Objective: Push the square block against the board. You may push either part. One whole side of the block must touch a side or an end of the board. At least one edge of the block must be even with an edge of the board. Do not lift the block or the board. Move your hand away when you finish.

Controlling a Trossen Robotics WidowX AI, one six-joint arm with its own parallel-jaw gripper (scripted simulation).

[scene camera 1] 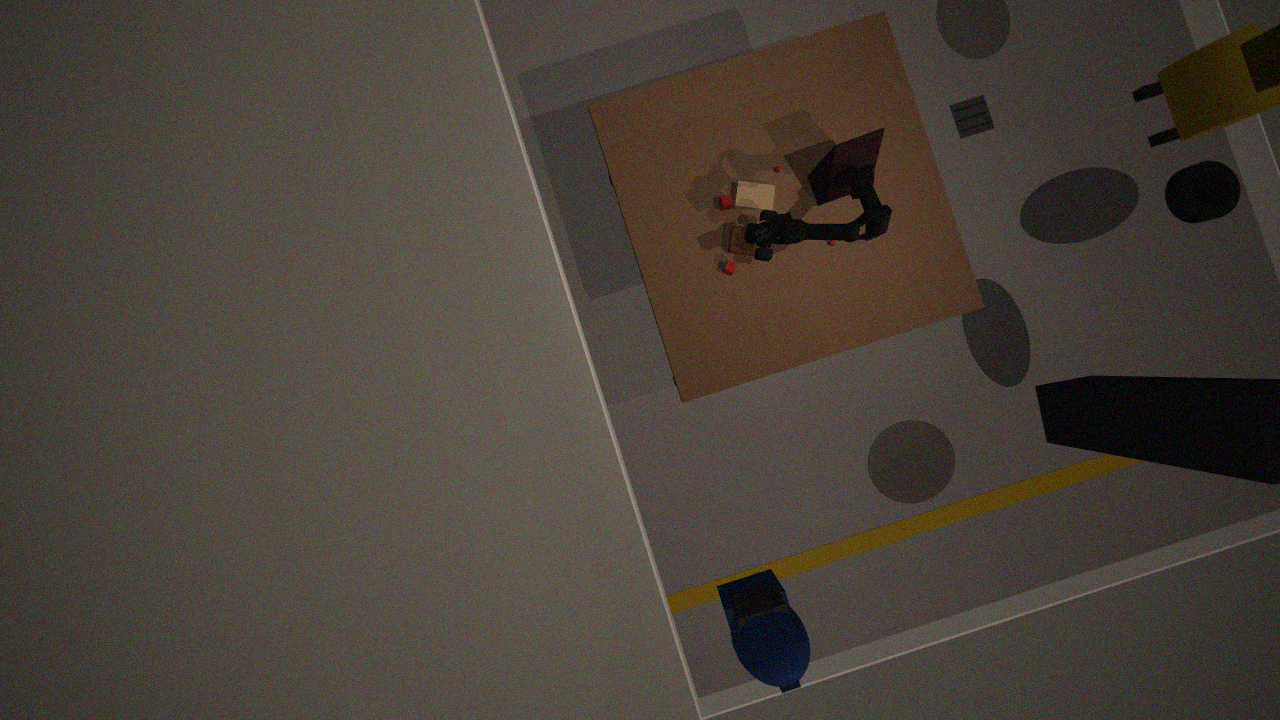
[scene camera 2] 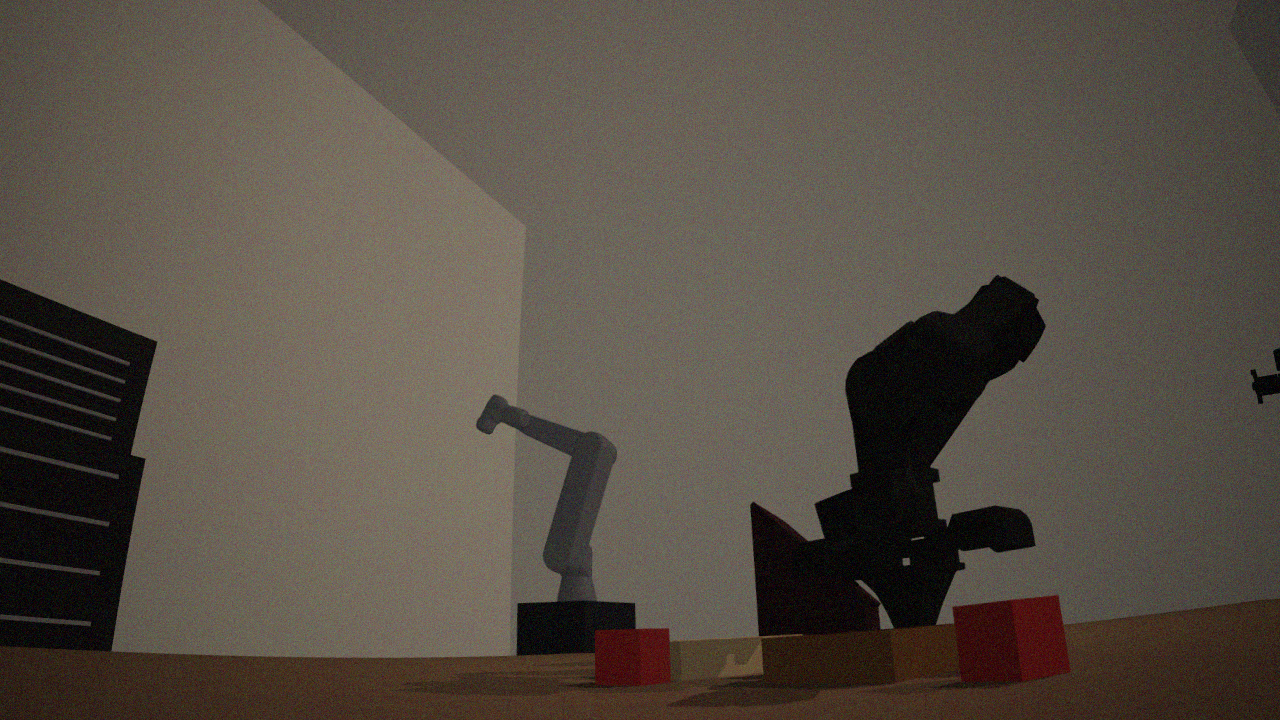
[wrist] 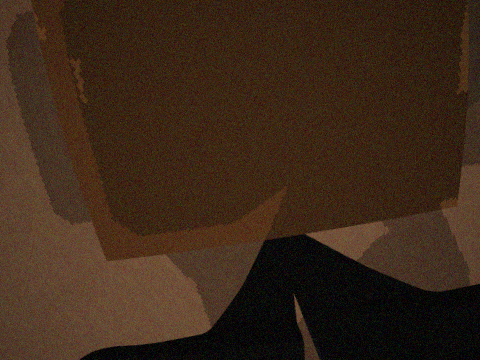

Labels:
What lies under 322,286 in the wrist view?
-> The gripper.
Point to a square brown block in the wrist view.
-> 186,132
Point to a cream board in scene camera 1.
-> At 756,197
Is the gripper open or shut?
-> Shut.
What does the gripper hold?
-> Nothing.

